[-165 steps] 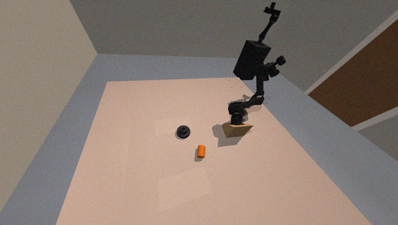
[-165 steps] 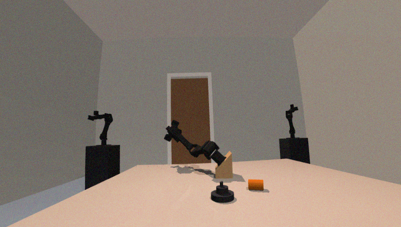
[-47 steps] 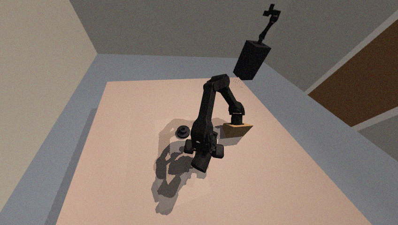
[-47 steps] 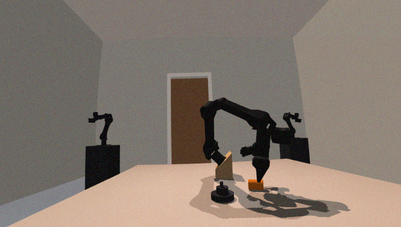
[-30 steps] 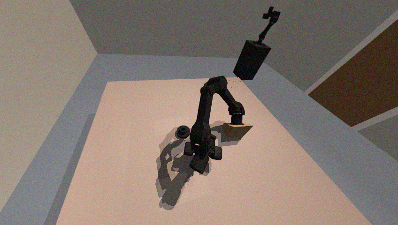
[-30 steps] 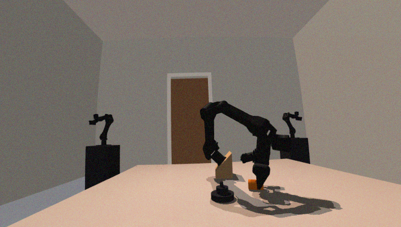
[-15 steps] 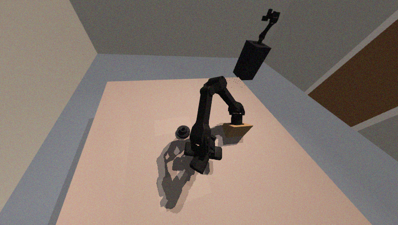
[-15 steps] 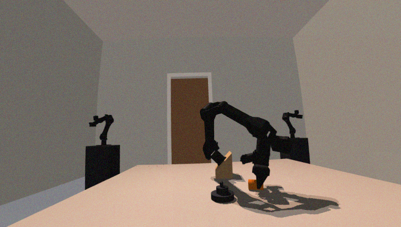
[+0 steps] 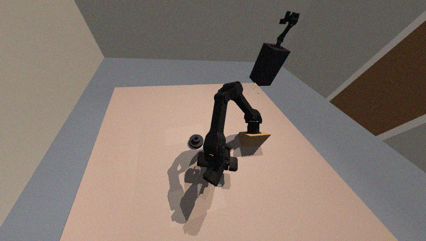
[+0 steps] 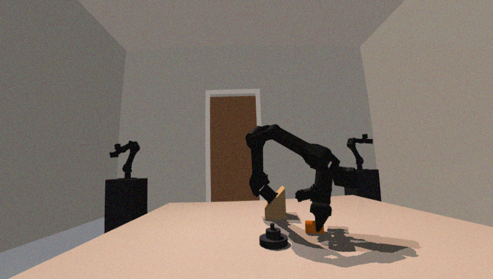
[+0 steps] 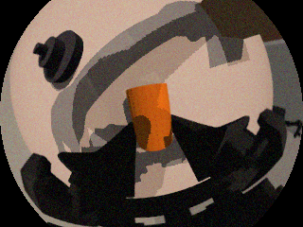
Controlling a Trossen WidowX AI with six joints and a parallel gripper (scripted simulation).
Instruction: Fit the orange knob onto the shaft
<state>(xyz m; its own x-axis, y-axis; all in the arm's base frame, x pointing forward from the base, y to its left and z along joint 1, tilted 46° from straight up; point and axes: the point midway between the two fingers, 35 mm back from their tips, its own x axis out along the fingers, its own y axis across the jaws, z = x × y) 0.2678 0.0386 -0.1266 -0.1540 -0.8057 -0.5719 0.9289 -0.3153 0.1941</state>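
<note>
Right now the pedestal is 70 mm ahead of my gripper tip, 160 mm to the right of it and 20 mm above it. Round my gripper tip: orange knob (10 mm to the right, 10 mm above).
</note>
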